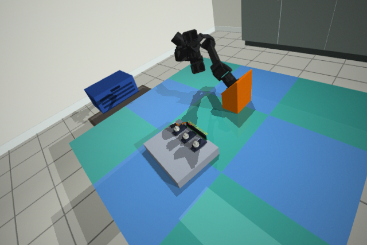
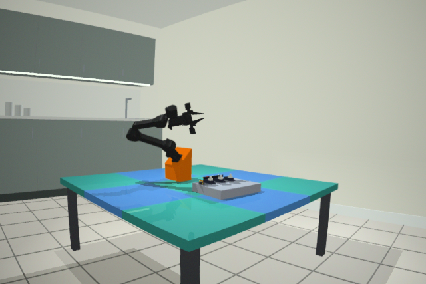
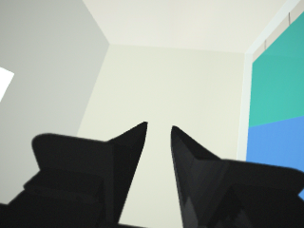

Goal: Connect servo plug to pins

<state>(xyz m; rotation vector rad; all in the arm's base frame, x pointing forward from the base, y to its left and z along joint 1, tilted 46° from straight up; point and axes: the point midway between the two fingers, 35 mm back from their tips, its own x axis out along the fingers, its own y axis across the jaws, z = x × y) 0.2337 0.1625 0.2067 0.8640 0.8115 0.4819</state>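
Now: the red band 350 mm below my gripper tip, 80 mm ahead of it and 50 mm to the right of it. From my gripper tip the other things lie so: grey printed holder (400 mm below, 250 mm ahead, 40 mm to the right).
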